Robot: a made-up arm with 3 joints. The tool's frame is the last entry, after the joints. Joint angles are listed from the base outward. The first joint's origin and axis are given. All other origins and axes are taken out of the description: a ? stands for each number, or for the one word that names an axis. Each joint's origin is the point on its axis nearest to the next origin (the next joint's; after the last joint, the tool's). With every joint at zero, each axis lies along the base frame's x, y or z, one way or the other. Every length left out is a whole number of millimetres.
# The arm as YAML. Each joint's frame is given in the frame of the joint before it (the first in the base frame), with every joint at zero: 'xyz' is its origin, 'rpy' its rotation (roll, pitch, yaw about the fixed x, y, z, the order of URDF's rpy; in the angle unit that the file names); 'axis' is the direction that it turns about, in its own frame. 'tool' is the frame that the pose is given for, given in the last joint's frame.
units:
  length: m
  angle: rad
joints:
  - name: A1
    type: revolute
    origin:
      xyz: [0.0, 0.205, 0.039]
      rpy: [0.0, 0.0, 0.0]
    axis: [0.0, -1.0, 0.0]
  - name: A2
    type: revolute
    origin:
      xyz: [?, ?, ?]
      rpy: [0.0, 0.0, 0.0]
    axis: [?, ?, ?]
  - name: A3
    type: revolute
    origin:
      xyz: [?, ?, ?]
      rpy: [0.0, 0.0, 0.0]
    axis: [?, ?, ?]
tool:
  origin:
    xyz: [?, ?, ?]
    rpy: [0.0, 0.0, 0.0]
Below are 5 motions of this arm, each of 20 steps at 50 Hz.
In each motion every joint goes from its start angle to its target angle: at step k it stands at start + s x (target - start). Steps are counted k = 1, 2, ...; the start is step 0. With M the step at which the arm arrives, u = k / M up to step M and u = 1 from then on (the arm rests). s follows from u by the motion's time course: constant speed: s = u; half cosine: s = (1 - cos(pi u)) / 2; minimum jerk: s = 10 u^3 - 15 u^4 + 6 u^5.
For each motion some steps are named. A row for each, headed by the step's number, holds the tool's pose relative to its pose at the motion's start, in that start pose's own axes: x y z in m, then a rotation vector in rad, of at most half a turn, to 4 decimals.
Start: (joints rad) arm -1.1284 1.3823 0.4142
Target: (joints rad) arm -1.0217 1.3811 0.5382
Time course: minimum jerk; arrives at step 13
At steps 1, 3, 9, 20:
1: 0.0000 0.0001 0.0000 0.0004 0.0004 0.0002
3: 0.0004 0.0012 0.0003 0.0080 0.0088 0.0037
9: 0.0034 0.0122 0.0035 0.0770 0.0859 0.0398
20: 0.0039 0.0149 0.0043 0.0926 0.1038 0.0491

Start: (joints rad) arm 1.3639 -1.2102 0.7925
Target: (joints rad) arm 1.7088 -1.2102 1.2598
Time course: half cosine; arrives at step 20
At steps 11, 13, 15, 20:
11: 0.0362 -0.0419 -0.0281 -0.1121 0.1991 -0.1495
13: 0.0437 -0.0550 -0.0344 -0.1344 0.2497 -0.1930
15: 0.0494 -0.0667 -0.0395 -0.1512 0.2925 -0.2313
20: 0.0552 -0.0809 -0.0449 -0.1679 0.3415 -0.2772

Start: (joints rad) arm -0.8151 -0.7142 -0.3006
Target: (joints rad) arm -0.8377 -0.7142 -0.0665
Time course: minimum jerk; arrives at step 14
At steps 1, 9, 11, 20:
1: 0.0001 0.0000 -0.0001 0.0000 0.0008 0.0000
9: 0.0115 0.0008 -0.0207 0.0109 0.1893 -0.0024
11: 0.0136 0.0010 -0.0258 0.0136 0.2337 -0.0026
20: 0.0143 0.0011 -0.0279 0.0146 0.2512 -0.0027

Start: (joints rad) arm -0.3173 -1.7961 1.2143
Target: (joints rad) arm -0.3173 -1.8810 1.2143
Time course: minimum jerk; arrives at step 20
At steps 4, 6, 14, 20:
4: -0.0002 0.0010 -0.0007 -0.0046 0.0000 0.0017
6: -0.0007 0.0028 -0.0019 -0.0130 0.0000 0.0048
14: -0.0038 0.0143 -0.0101 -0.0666 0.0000 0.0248
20: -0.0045 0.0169 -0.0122 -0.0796 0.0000 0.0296

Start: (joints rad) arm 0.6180 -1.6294 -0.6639
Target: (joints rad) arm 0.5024 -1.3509 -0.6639
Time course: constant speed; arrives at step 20
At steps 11, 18, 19, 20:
11: 0.0221 -0.0195 -0.0054 -0.0442 0.0011 -0.1598
18: 0.0339 -0.0337 -0.0088 -0.0723 0.0070 -0.2614
19: 0.0354 -0.0358 -0.0093 -0.0764 0.0081 -0.2759
20: 0.0369 -0.0379 -0.0098 -0.0804 0.0093 -0.2903

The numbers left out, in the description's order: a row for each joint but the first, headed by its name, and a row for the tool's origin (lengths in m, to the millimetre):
A2: xyz -0.015 0.0 -0.163, axis 0.0 0.0 -1.0
A3: xyz 0.092 0.145 0.0, axis 0.0 1.0 0.0
tool: xyz 0.109 0.0 0.081

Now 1 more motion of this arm.
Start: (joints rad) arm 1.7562 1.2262 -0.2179
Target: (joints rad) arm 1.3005 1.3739 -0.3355
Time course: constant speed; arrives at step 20
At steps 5, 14, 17, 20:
5: -0.0041 -0.0139 -0.0167 -0.1135 0.0071 -0.0110
14: -0.0124 -0.0422 -0.0410 -0.3215 0.0105 -0.0208
17: -0.0152 -0.0523 -0.0474 -0.3916 0.0091 -0.0210
20: -0.0181 -0.0627 -0.0529 -0.4621 0.0065 -0.0195

